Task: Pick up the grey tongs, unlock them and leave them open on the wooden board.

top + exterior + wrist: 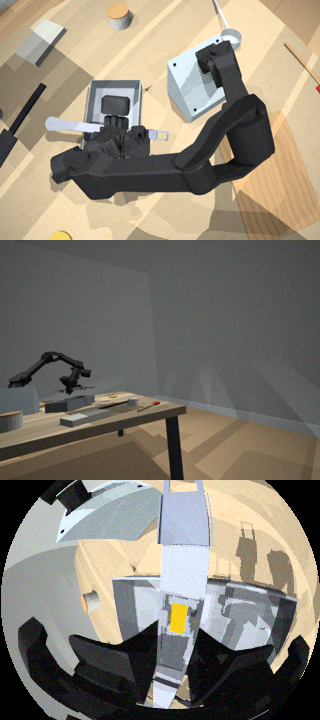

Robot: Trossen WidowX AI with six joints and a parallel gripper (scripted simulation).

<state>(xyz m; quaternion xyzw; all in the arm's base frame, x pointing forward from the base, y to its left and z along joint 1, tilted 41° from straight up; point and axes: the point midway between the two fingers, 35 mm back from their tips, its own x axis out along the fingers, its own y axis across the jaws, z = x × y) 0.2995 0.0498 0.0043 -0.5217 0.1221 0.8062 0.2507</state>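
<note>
My gripper tip is 3 cm short of the roasting tin, 3 cm to the left of it and 6 cm above it. The rest, counted from my gripper tip: yellow lock piece (1 cm behind, 3 cm to the left, 3 cm above); lidded jar (19 cm behind, 40 cm to the right, 6 cm below); black spatula (33 cm ahead, 23 cm to the right, 9 cm below).
</note>
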